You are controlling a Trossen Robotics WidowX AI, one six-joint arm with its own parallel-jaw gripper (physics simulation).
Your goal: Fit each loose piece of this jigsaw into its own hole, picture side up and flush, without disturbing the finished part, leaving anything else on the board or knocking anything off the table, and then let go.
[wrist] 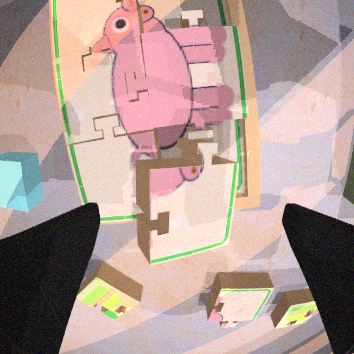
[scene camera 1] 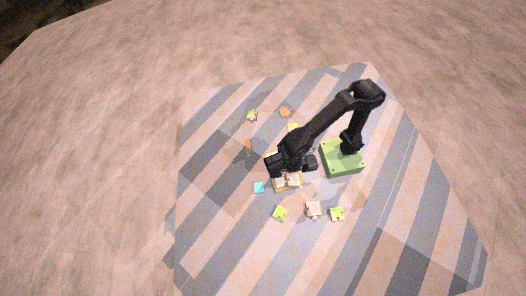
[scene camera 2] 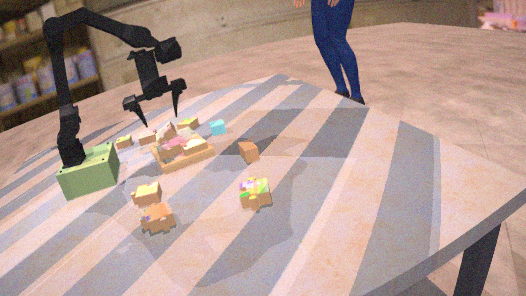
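Note:
The jigsaw board [scene camera 1: 287,189] [scene camera 2: 187,163] [wrist: 254,150] has a wooden rim and shows a pink animal. A cream corner piece with a pink head part [scene camera 1: 293,179] [scene camera 2: 166,131] [wrist: 195,210] lies picture side up but tilted, overhanging the board's end near its hole. The piece with pink legs [wrist: 210,75] seems to stand above its neighbours. Another cream and pink piece [scene camera 1: 313,209] [scene camera 2: 147,137] [wrist: 242,302] lies off the board. My gripper [scene camera 1: 292,167] [scene camera 2: 161,121] [wrist: 194,214] is open above the tilted piece, fingertips apart on either side in the wrist view, holding nothing.
Yellow-green pieces [scene camera 1: 280,213] [scene camera 1: 337,214] flank the loose cream piece. A cyan block [scene camera 1: 258,187] [scene camera 2: 217,127] [wrist: 20,180] and an orange block [scene camera 1: 248,145] [scene camera 2: 248,151] lie nearby. Orange pieces [scene camera 2: 147,194] [scene camera 2: 158,218] and a multicoloured piece [scene camera 2: 255,192] lie farther off. The arm's green base [scene camera 1: 340,162] [scene camera 2: 90,175] stands beside the board.

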